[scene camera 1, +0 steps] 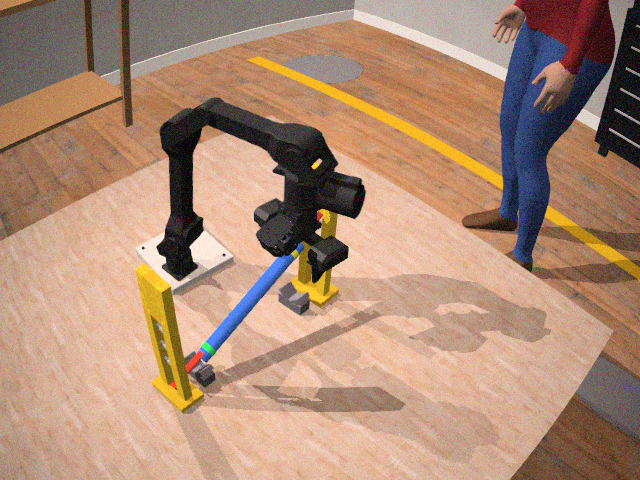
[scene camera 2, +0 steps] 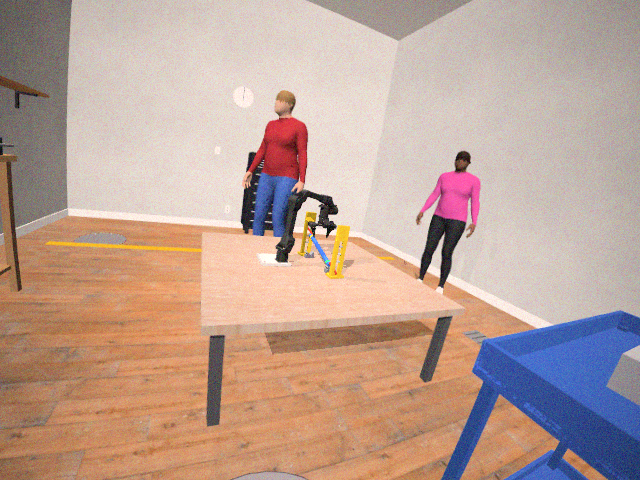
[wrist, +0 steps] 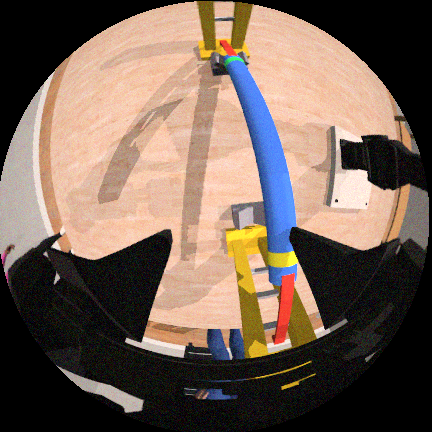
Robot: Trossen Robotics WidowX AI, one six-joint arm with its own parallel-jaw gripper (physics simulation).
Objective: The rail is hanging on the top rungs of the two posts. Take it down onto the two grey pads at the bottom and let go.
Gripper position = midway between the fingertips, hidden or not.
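Note:
Scene camera 1 shows the gripper (scene camera 1: 297,269), open and touching a blue rail (scene camera 1: 271,275). The same camera takes in a grey pad (scene camera 1: 288,296), a yellow post (scene camera 1: 156,294) and another yellow post (scene camera 1: 321,292). In the wrist view the pad (wrist: 248,212) appears again, as do the rail (wrist: 277,197) and the gripper (wrist: 233,234).

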